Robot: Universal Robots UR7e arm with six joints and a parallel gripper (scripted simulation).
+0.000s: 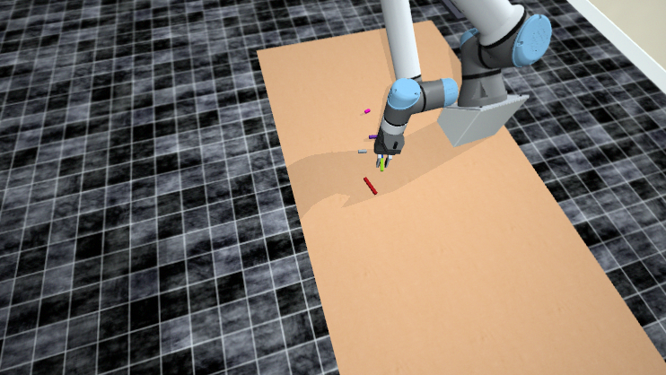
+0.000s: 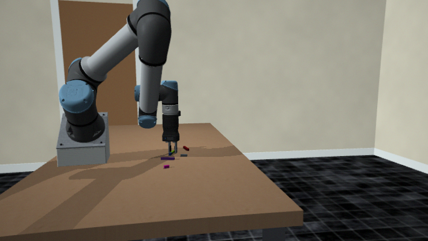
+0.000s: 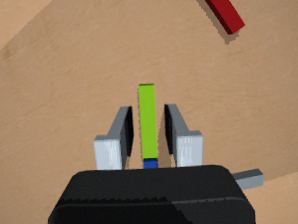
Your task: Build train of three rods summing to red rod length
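Now: hand 10 mm above the lime rod. Also, from my hand: red rod 70 mm ahead, 60 mm to the left, 10 mm below; purple rod 30 mm behind, 120 mm to the right, 10 mm below; grey rod 40 mm ahead, 70 mm to the right, 10 mm below.
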